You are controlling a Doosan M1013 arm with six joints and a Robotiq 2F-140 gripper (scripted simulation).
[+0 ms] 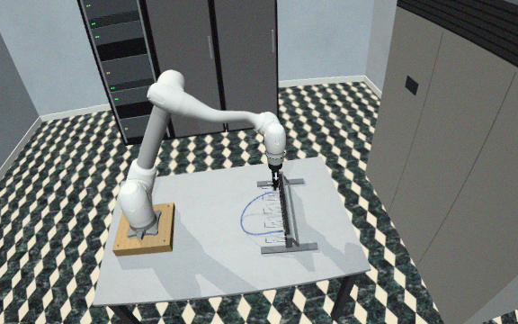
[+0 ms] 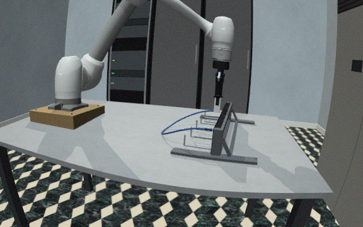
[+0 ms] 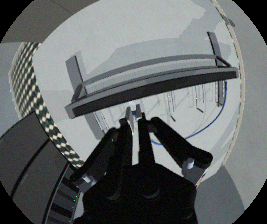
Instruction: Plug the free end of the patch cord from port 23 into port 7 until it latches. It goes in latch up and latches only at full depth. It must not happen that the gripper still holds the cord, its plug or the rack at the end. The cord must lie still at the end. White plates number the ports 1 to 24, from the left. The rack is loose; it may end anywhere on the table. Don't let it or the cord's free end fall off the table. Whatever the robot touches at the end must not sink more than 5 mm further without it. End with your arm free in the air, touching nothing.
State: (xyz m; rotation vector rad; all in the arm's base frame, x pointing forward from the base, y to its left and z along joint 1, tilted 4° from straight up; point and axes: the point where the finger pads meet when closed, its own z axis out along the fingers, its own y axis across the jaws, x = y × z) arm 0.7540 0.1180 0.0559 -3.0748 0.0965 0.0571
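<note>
My hand is 1 cm short of the plug and 3 cm above it.
</note>
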